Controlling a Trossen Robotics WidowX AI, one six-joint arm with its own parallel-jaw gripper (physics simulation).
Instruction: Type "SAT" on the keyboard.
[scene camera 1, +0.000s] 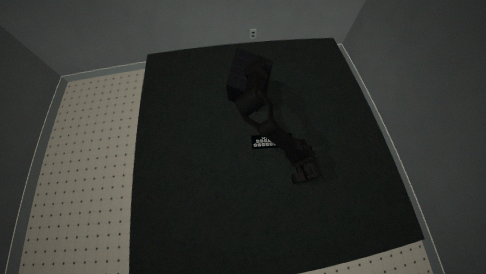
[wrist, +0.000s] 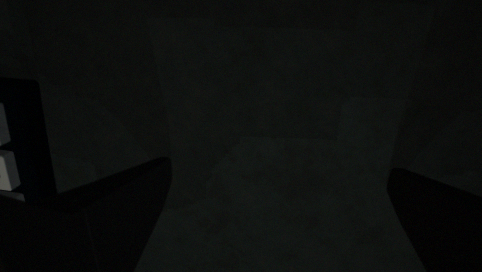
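Pixels of known places: gripper, fingertip midpoint: (scene camera 1: 290, 166) (wrist: 280, 173); arm's base, link origin: (scene camera 1: 259, 67).
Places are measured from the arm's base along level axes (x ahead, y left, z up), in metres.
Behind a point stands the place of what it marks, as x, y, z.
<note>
The small black keyboard (scene camera 1: 258, 145) @(0.268, -0.117, -0.208) (wrist: 31, 135) @(0.331, 0.021, -0.215) with pale keys lies on the dark table near its middle in the scene view. My arm covers its right part there. In the wrist view one end of it shows at the left edge, with parts of a few pale keys; their letters cannot be read. My gripper (scene camera 1: 304, 173) (wrist: 280, 173) @(0.419, -0.022, -0.222) is open and empty. It is to the right of the keyboard and nearer the front in the scene view, with dark table surface between its fingers in the wrist view. The left finger hides part of the keyboard's lower end.
The dark table (scene camera 1: 190, 200) @(0.375, -0.500, -0.223) spans the middle of the scene view. The arm's dark box-shaped base (scene camera 1: 237, 82) @(-0.016, -0.100, -0.074) stands near its back edge. A pale tiled floor (scene camera 1: 82, 165) lies to the left. A wall outlet (scene camera 1: 253, 33) is behind the table. The lighting is very dim.
</note>
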